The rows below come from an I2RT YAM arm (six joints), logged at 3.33 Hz.
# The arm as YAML. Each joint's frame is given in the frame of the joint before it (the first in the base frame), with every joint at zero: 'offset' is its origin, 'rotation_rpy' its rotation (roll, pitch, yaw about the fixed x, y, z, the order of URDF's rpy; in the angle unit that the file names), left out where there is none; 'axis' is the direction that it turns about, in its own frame. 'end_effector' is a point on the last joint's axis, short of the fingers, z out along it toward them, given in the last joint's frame.
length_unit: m
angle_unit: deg
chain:
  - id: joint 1
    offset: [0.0, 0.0, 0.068]
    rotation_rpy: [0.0, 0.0, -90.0]
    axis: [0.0, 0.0, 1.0]
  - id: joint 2
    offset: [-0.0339, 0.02, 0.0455]
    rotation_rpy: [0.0, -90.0, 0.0]
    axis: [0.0, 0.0, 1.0]
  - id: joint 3
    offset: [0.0, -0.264, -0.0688]
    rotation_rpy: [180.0, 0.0, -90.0]
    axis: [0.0, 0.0, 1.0]
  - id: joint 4
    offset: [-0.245, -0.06, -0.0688]
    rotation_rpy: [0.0, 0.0, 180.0]
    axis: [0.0, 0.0, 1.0]
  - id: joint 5
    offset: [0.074, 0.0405, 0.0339]
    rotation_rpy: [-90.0, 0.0, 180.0]
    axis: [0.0, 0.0, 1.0]
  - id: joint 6
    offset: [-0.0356, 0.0, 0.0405]
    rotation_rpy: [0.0, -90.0, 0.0]
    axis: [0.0, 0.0, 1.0]
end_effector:
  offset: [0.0, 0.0, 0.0]
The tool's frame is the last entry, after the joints.
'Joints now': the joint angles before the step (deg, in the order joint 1, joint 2, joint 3, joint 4, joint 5, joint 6). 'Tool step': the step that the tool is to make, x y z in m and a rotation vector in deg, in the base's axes. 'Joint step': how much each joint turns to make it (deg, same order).
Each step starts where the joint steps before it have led.
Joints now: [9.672, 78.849, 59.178, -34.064, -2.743, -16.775]
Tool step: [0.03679, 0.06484, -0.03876, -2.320, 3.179, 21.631]
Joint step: [9.267, 14.645, 5.748, 4.154, -5.705, -11.125]
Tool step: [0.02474, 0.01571, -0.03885, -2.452, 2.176, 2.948]
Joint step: [1.114, 9.593, 2.556, 3.824, 0.459, -2.404]
